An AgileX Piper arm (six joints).
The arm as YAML. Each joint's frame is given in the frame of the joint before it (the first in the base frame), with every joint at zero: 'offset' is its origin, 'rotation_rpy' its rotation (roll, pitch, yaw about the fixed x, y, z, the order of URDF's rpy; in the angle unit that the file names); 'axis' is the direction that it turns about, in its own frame. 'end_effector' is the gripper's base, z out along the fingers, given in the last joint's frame.
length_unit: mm
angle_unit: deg
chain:
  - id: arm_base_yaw
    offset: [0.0, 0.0, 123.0]
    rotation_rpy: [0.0, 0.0, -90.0]
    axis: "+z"
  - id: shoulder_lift
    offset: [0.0, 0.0, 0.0]
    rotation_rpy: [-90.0, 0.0, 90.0]
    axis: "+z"
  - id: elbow
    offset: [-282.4, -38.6, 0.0]
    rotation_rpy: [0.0, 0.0, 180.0]
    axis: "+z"
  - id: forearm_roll
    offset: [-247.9, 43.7, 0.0]
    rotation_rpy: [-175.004, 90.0, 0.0]
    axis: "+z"
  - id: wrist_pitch
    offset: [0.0, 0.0, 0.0]
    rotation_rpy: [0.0, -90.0, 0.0]
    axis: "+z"
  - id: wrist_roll
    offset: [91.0, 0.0, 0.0]
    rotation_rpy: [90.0, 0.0, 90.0]
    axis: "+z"
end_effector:
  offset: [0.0, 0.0, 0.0]
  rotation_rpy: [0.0, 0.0, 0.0]
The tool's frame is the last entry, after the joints.
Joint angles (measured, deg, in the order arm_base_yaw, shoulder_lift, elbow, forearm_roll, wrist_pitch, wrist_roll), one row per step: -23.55 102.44 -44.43 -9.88 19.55 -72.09; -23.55 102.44 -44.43 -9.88 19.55 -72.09; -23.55 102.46 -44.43 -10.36 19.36 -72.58; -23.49 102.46 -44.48 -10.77 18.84 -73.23; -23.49 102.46 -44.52 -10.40 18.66 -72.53; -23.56 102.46 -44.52 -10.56 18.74 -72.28; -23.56 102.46 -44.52 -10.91 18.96 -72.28; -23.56 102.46 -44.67 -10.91 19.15 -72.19; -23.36 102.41 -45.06 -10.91 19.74 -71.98; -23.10 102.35 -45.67 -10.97 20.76 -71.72; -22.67 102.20 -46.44 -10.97 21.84 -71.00; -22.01 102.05 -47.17 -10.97 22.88 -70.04; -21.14 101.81 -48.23 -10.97 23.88 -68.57; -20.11 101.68 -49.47 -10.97 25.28 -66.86; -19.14 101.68 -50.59 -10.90 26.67 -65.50; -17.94 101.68 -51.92 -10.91 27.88 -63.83
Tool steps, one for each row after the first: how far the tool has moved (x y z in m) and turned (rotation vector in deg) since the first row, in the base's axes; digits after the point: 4 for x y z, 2 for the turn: 0.0000 0.0000 0.0000 0.00 0.00 0.00; 0.0002 -0.0003 0.0000 -0.43 0.04 0.87; 0.0013 -0.0005 0.0005 -0.99 -0.29 1.93; 0.0018 -0.0005 0.0007 -0.67 -0.71 0.99; 0.0015 -0.0008 0.0006 -0.67 -0.64 0.80; 0.0011 -0.0009 0.0005 -0.80 -0.35 1.06; 0.0015 -0.0012 0.0010 -0.79 -0.32 0.95; 0.0027 -0.0008 0.0023 -0.76 -0.19 0.88; 0.0044 -0.0004 0.0043 -0.73 0.14 0.83; 0.0071 0.0006 0.0073 -0.64 0.20 0.45; 0.0100 0.0029 0.0102 -0.48 0.21 0.07; 0.0148 0.0056 0.0149 -0.36 -0.29 -0.58; 0.0200 0.0092 0.0195 -0.10 -0.53 -1.36; 0.0245 0.0128 0.0231 0.20 -0.49 -1.91; 0.0304 0.0174 0.0276 0.43 -0.87 -2.45
